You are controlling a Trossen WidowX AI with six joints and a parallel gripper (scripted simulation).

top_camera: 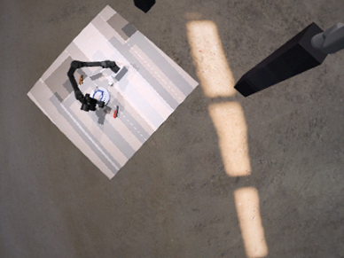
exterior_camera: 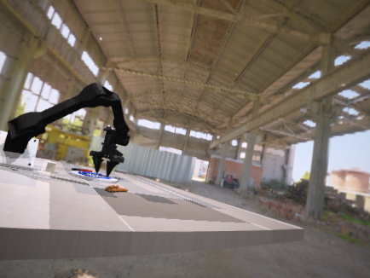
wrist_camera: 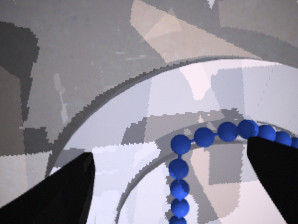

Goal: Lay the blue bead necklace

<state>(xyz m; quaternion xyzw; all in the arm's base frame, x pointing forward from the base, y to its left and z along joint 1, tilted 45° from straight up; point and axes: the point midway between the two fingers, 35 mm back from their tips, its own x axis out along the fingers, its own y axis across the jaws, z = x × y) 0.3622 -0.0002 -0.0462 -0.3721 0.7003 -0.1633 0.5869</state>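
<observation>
My gripper tip is 5 cm past the round white bead board, 4 cm to the left of it and 1 cm above it. The rest, counted from my gripper tip: small white block (23 cm behind, 3 cm to the right); then red pen-like object (19 cm to the left, 3 cm behind, 1 cm below).
</observation>
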